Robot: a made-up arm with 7 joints.
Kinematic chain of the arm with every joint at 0, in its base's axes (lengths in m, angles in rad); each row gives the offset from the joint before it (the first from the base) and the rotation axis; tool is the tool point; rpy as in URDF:
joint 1: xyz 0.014 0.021 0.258 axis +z
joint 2: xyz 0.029 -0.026 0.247 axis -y
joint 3: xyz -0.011 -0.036 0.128 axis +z
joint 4: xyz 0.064 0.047 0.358 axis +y
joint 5: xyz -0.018 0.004 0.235 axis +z
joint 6: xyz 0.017 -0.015 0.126 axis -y
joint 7: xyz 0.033 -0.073 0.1 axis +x
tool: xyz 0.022 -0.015 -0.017 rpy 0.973 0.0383 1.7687
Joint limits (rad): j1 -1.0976..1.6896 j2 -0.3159..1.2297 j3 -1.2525..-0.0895 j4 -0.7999..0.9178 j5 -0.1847..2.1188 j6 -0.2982..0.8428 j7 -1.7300..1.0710
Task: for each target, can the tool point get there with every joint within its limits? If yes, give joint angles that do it. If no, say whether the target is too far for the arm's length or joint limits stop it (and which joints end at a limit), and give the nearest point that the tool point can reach.
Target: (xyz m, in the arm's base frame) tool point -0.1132 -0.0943 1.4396
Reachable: yes | joints 0.0192 0.3759 -0.3382 0.1427 0.9707 0.4366 0.1109
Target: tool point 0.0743 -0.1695 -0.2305
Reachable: no: joint limits stop it (at a limit: joint 1, joint 2, joint 4, joint 5, joint 6, joint 7) | nearest point 0.1610 -0.7788 0.4392 | short by 0.910 m
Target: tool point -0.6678 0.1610 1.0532
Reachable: yes | joints -0.0721 0.8750 -0.4675 -0.5421 1.5618 -0.0117 0.3306
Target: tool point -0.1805 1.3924 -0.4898
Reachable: no: too far | nearest point -0.3043 0.7620 0.4589 | short by 1.146 m
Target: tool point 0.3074 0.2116 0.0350
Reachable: no: joint limits stop it (at a limit: joint 1, joint 2, joint 4, joint 5, joint 6, joint 7) | nearest point -0.1996 0.7912 0.5199 | short by 0.910 m
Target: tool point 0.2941 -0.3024 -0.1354
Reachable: no: joint limits stop it (at a limit: joint 1, joint 2, joint 3, joint 4, joint 5, joint 6) | nearest point 0.1858 -0.7757 0.4395 | short by 0.753 m
